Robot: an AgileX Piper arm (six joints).
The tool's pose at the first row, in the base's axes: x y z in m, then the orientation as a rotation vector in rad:
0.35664 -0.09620 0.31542 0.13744 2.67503 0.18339
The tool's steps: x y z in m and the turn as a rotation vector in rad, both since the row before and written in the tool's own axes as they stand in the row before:
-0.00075 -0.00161 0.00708 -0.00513 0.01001 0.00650
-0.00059 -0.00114 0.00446 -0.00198 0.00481 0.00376
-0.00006 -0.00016 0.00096 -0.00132 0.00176 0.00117
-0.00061 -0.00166 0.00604 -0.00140 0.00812 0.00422
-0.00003 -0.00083 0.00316 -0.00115 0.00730 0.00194
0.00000 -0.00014 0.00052 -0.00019 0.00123 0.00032
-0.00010 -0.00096 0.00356 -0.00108 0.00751 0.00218
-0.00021 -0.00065 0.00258 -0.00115 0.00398 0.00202
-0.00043 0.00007 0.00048 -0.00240 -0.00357 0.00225
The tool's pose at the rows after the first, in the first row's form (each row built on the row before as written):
0.36036 -0.09713 0.30921 0.14399 2.68418 0.19347
0.36276 -0.09783 0.30530 0.14815 2.68861 0.19788
0.36322 -0.09788 0.30444 0.14922 2.69015 0.20023
0.36625 -0.09889 0.29902 0.15399 2.69792 0.20443
0.36756 -0.09933 0.29606 0.15582 2.70496 0.20751
0.36777 -0.09940 0.29557 0.15612 2.70615 0.20802
0.36927 -0.09992 0.29224 0.15829 2.71340 0.21112
0.37047 -0.10027 0.28988 0.16045 2.71713 0.21380
0.37106 -0.10020 0.28963 0.16305 2.71317 0.21721

